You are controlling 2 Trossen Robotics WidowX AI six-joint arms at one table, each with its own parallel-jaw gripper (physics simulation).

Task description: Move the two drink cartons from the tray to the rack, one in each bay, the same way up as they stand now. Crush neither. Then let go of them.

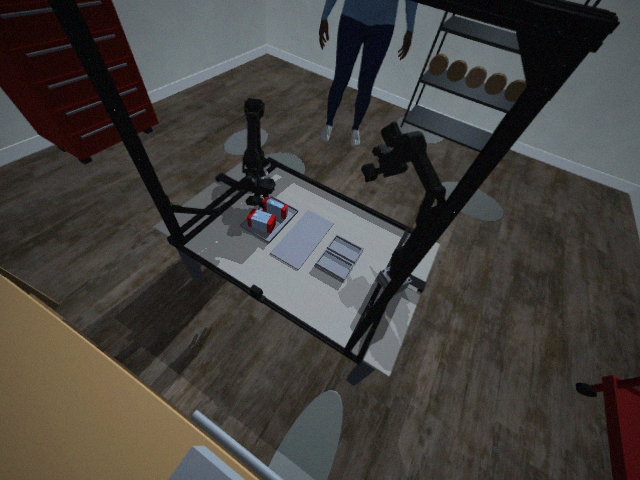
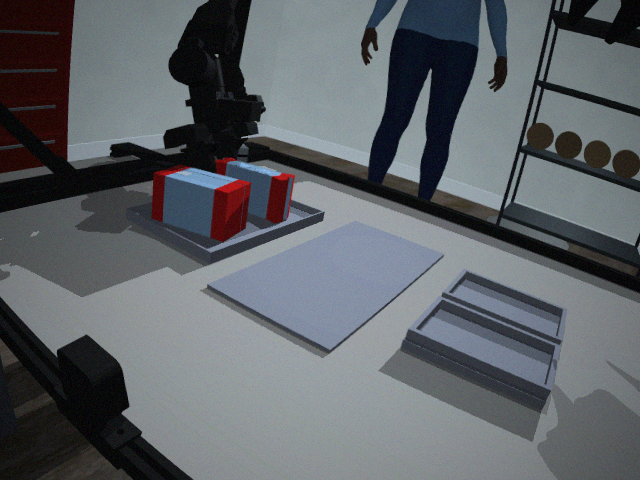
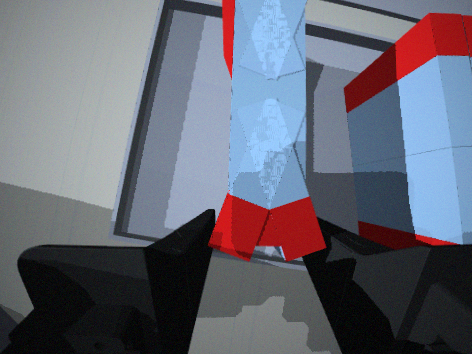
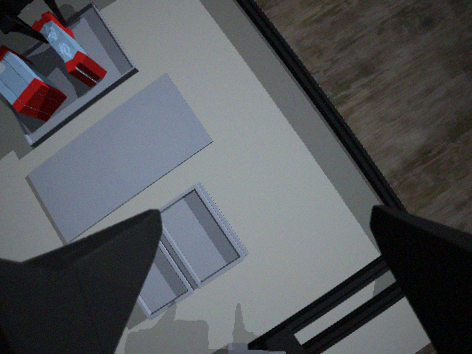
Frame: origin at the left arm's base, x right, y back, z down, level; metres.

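Seen in the pictures: left gripper, fingertip midpoint: point(image 1: 265, 205) point(image 3: 253, 216); right gripper, fingertip midpoint: point(image 1: 374, 178) point(image 2: 589, 34) point(image 4: 265, 218).
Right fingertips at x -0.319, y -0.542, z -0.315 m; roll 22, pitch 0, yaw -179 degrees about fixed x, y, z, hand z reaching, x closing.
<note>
A point is followed by its place in that frame.
Two blue cartons with red ends stand in the grey tray point(image 1: 283, 226) @[y -0.371, x 0.006, z 0.044 m] point(image 2: 263, 238) @[y -0.380, x 0.022, z 0.047 m] point(image 3: 142, 117) @[y -0.222, x -0.057, z 0.047 m] point(image 4: 82, 108) @[y -0.367, x 0.000, z 0.046 m]. My left gripper point(image 1: 261, 200) @[y -0.223, x 0.043, z 0.024 m] point(image 3: 253, 216) @[y -0.223, x 0.043, z 0.024 m] is shut on the far carton point(image 1: 275, 208) @[y -0.280, x 0.013, z 0.000 m] point(image 2: 258, 188) @[y -0.289, x 0.005, z 0.006 m] point(image 3: 270, 90) @[y -0.264, x 0.008, z -0.018 m] point(image 4: 62, 47) @[y -0.277, x -0.001, z -0.018 m], at its end nearest the arm. That carton's sides are drawn in and its top is creased. The near carton point(image 1: 261, 220) @[y -0.345, x 0.109, z -0.018 m] point(image 2: 188, 201) @[y -0.345, x 0.122, z 0.008 m] point(image 3: 425, 120) @[y -0.309, x 0.068, z -0.009 m] point(image 4: 17, 77) @[y -0.323, x 0.085, z -0.018 m] stands beside it, apart. My right gripper point(image 2: 592, 32) @[y -0.542, x -0.319, z -0.315 m] point(image 4: 265, 218) @[y -0.542, x -0.319, z -0.315 m] is open and empty, high above the table. The two-bay rack point(image 1: 338, 256) @[y -0.641, x -0.161, z 0.036 m] point(image 2: 475, 374) @[y -0.700, x -0.081, z 0.049 m] point(image 4: 179, 260) @[y -0.654, x -0.183, z 0.046 m] has both bays empty.
A flat grey plate point(image 1: 305, 240) point(image 2: 330, 281) point(image 4: 120, 155) lies between the tray and the rack. Black frame rails run along the table's edges. A person stands behind the table, beside a shelf unit with round brown objects.
</note>
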